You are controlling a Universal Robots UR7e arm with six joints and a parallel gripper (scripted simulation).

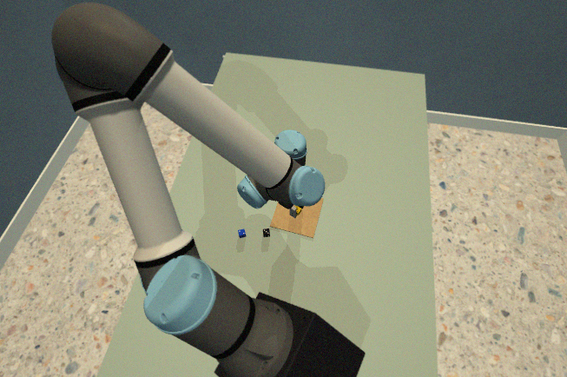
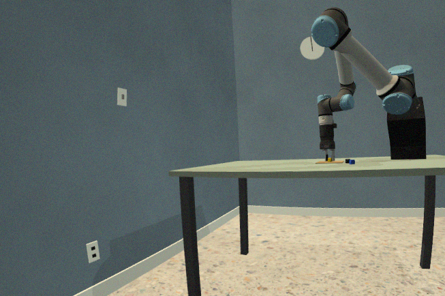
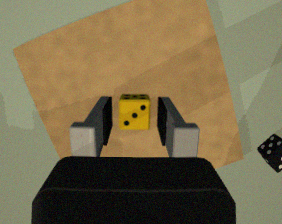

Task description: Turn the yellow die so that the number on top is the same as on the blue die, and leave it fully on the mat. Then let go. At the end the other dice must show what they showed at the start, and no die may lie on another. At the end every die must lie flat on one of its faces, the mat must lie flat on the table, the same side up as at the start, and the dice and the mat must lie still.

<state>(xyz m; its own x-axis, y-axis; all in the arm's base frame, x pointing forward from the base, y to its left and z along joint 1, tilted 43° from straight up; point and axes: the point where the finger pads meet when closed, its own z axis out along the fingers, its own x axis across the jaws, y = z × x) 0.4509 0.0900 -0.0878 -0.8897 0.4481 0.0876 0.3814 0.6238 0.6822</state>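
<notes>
Now: the yellow die 10 mm below my hand. Also, from my hand: blue die: 150 mm to the left, 110 mm behind, 20 mm below; then tan mat: 20 mm below; then black die: 90 mm behind, 80 mm to the left, 20 mm below.
</notes>
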